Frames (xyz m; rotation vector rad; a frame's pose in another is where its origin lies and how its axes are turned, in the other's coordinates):
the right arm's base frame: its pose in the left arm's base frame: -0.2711 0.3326 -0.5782 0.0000 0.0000 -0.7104
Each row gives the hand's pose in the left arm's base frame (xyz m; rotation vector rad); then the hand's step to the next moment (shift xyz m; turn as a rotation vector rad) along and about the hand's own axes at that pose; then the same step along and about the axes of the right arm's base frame.
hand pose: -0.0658 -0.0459 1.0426 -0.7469 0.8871 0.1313
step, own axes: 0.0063 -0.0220 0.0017 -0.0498 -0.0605 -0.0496
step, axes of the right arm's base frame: 0.0213 -0.0034 0.0078 0.0133 -0.0772 0.0496
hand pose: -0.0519 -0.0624 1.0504 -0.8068 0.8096 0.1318
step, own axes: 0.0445 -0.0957 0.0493 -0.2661 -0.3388 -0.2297
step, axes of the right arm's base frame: 0.1017 0.0327 0.0465 0.0827 -0.3848 0.2888
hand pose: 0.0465 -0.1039 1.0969 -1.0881 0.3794 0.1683
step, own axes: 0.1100 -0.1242 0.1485 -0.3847 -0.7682 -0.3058
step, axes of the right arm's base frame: 0.0863 0.1653 0.1217 0.2589 -0.5744 0.6593
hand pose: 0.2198 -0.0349 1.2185 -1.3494 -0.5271 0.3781
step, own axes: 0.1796 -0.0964 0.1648 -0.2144 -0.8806 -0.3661
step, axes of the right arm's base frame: -0.1006 0.1963 0.1416 0.3730 -0.4466 0.7854
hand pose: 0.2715 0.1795 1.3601 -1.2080 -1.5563 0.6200
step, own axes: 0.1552 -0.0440 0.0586 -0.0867 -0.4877 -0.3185
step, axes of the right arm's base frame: -0.1394 0.0602 0.0801 0.2828 -0.1707 0.4875
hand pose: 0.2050 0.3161 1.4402 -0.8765 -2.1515 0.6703
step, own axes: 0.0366 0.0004 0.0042 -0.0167 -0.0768 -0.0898
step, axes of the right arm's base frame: -0.0342 0.0059 0.0123 0.0653 -0.0021 0.0999
